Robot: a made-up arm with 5 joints.
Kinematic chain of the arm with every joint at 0, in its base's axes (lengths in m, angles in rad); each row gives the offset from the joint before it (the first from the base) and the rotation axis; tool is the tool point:
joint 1: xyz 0 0 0.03 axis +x
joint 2: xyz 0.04 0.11 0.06 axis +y
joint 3: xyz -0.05 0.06 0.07 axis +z
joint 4: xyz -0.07 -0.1 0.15 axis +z
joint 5: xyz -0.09 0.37 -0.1 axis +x
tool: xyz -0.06 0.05 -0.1
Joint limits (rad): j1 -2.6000..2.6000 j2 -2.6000..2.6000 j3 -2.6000..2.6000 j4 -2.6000..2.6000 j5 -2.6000..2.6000
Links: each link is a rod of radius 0.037 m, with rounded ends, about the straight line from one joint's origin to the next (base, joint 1, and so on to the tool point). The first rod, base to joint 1, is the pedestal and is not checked.
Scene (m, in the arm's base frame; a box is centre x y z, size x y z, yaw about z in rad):
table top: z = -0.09
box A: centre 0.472 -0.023 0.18 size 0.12 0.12 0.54 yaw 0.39
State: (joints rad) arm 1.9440 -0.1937 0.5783 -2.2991 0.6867
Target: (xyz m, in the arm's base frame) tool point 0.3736 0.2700 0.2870
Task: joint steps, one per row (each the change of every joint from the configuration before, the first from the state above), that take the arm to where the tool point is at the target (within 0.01 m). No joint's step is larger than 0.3 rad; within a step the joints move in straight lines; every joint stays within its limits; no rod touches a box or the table.
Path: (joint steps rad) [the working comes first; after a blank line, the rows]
Joints at the target: 1.2236 0.7648 0.9581 -2.2376 0.6192
Straight joint move there: touches box A.

1: -0.2196 0.1062 0.1459 0.2212 0.1578
2: -0.2197 0.1062 0.1459 0.2212 0.1577
3: -0.2196 0.1062 0.1459 0.2213 0.1578
4: -0.2327 0.0184 -0.0485 -0.1182 -0.1901
5: -0.2327 0.0185 -0.0484 -0.1181 -0.1900
6: 0.1346 0.2010 0.0130 -0.1220 -0.0536
7: 0.1347 0.2010 0.0130 -0.1219 -0.0535
8: 0.1346 0.2010 0.0130 -0.1220 -0.0536

